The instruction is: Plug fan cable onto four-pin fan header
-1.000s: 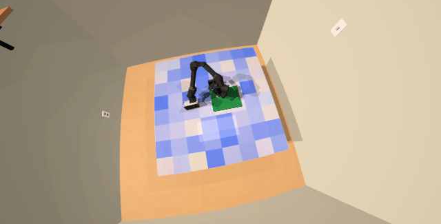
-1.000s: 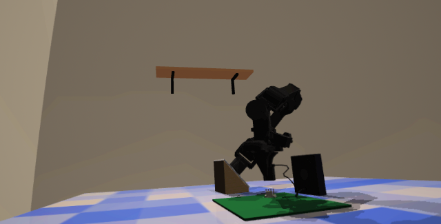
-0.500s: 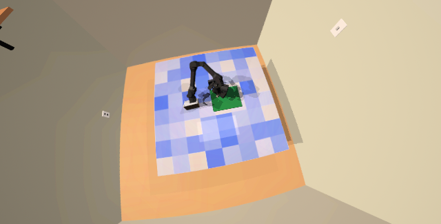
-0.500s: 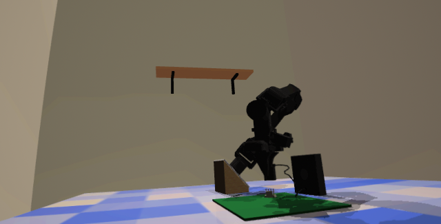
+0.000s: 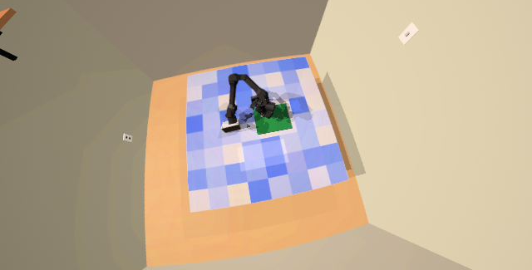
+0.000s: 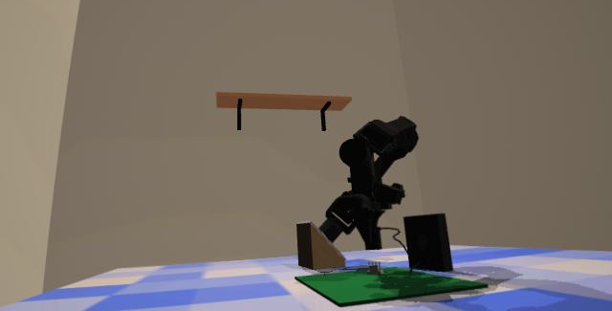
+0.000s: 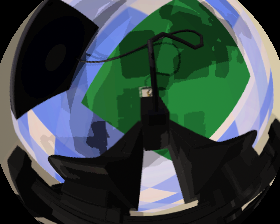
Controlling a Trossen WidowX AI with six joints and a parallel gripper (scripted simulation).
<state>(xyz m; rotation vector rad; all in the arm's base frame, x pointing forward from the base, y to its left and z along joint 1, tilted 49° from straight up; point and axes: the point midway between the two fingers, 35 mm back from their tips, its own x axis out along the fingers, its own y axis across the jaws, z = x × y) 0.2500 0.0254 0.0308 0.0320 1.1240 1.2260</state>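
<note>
My gripper tip is 90 mm short of the green board, 80 mm above it and 30 mm to the left of it. Also, from my gripper tip: fan cable plug (10 mm to the left, 10 mm ahead, 10 mm above); then black fan (130 mm to the left, 10 mm below, 10 mm behind).
</note>
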